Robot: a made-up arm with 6 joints. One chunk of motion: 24 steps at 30 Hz.
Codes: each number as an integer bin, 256 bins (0 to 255) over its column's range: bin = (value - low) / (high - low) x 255, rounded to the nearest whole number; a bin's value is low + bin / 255 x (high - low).
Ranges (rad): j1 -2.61..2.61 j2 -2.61..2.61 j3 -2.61..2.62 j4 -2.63..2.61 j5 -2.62..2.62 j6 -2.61..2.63
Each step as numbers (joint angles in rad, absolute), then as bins.
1 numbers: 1.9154 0.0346 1.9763 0.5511 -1.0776 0.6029
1 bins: 221 129 224 155 75 156
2 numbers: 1.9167 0.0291 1.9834 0.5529 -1.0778 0.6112
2 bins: 221 129 224 155 75 157
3 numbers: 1.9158 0.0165 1.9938 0.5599 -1.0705 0.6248
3 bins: 221 128 224 155 75 157
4 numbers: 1.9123 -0.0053 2.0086 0.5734 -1.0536 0.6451
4 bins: 221 127 225 156 76 158
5 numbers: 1.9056 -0.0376 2.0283 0.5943 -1.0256 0.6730
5 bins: 221 126 226 157 78 160
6 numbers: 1.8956 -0.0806 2.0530 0.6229 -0.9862 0.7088
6 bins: 220 124 227 158 80 162
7 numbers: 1.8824 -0.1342 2.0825 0.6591 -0.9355 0.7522
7 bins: 219 121 229 160 82 164
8 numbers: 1.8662 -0.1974 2.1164 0.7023 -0.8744 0.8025
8 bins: 219 118 230 162 85 166
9 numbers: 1.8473 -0.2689 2.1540 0.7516 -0.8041 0.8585
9 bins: 218 114 232 165 88 169
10 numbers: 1.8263 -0.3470 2.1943 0.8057 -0.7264 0.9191
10 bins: 217 111 234 167 92 172
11 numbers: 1.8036 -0.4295 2.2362 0.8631 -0.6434 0.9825
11 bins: 216 107 236 170 96 175
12 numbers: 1.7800 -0.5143 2.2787 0.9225 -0.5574 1.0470
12 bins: 214 102 238 173 100 178
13 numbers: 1.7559 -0.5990 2.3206 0.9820 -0.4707 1.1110
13 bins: 213 98 240 176 105 181
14 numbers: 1.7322 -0.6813 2.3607 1.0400 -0.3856 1.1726
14 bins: 212 94 242 179 109 184
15 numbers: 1.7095 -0.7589 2.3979 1.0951 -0.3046 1.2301
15 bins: 211 90 244 181 113 187
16 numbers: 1.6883 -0.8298 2.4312 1.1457 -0.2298 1.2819
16 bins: 210 87 246 184 116 189
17 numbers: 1.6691 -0.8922 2.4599 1.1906 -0.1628 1.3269
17 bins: 209 84 247 186 120 192
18 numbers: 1.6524 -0.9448 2.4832 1.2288 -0.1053 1.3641
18 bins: 208 81 248 188 122 193
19 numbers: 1.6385 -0.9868 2.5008 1.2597 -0.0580 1.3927
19 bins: 208 79 249 189 125 195
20 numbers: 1.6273 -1.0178 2.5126 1.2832 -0.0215 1.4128
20 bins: 207 78 250 190 126 196
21 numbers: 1.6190 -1.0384 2.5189 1.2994 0.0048 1.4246
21 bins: 207 77 250 191 128 196
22 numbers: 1.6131 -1.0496 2.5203 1.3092 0.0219 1.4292
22 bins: 206 76 250 192 129 197
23 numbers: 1.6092 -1.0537 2.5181 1.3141 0.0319 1.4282
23 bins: 206 76 250 192 129 197
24 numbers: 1.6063 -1.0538 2.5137 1.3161 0.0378 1.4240
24 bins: 206 76 250 192 129 196
